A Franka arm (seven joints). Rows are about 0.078 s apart.
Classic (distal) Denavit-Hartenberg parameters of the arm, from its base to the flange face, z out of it. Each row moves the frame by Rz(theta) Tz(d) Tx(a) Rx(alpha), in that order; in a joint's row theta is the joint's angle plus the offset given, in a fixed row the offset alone. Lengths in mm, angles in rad.
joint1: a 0; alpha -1.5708; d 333; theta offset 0
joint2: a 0; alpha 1.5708; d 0; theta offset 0
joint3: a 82.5; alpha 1.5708; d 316; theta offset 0
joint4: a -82.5; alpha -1.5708; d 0; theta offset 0
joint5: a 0; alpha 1.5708; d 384; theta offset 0
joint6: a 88; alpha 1.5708; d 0; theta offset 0
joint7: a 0; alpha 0; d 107; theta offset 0
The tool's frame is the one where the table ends.
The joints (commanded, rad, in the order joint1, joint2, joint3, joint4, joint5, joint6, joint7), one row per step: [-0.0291 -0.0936 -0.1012 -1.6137 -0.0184 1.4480 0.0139]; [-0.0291 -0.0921 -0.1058 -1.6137 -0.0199 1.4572 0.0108]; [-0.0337 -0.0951 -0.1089 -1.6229 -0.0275 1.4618 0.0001]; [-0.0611 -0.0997 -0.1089 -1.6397 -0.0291 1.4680 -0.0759]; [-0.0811 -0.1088 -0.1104 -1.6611 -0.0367 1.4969 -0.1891]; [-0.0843 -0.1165 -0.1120 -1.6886 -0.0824 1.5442 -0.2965]
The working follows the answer.
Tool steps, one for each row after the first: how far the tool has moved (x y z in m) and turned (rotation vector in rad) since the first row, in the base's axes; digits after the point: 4 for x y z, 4 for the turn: [0.0011 -0.0028 0.0000 -0.0020 -0.0074 -0.0015]; [-0.0001 -0.0076 -0.0024 -0.0080 -0.0048 0.0013]; [-0.0035 -0.0216 -0.0073 -0.0026 0.0016 0.0500]; [-0.0057 -0.0334 -0.0102 -0.0048 -0.0124 0.1421]; [-0.0050 -0.0412 -0.0150 -0.0487 -0.0238 0.2469]
Tool pose at each row, in the base's axes (x y z in m, rotation vector in rad; rounded; the steps above come from the unrounded poses): [0.5072 -0.0714 0.6439 3.1266 -0.2271 -0.1144]; [0.5083 -0.0741 0.6438 3.1254 -0.2294 -0.1025]; [0.5071 -0.0790 0.6415 3.1194 -0.2249 -0.1058]; [0.5037 -0.0929 0.6366 3.1267 -0.1488 -0.1163]; [0.5015 -0.1048 0.6336 3.1265 -0.0048 -0.0934]; [0.5022 -0.1126 0.6289 3.0766 0.1542 -0.0688]

